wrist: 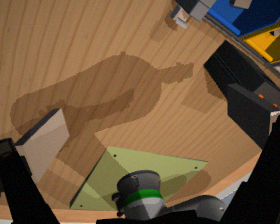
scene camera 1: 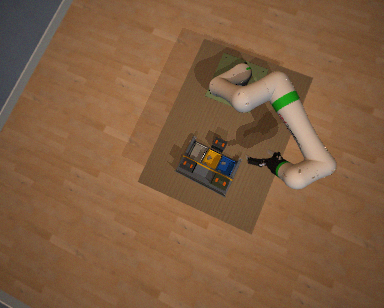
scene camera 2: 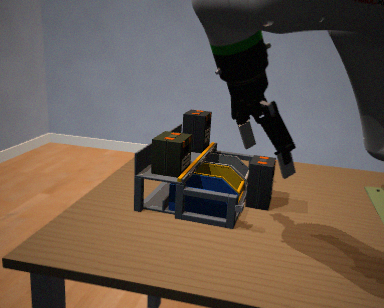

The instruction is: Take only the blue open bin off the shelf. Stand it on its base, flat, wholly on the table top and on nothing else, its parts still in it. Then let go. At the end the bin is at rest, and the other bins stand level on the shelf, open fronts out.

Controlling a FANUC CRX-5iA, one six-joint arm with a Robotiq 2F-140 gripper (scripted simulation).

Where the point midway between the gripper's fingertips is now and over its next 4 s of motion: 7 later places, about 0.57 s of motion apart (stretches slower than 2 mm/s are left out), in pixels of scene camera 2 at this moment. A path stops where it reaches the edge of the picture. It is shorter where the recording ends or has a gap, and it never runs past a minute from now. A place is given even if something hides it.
My gripper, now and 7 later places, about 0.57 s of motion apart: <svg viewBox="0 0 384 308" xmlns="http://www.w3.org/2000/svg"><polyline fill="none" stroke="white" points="268,159 258,161 249,163 240,165 234,166 236,165 236,165 236,165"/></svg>
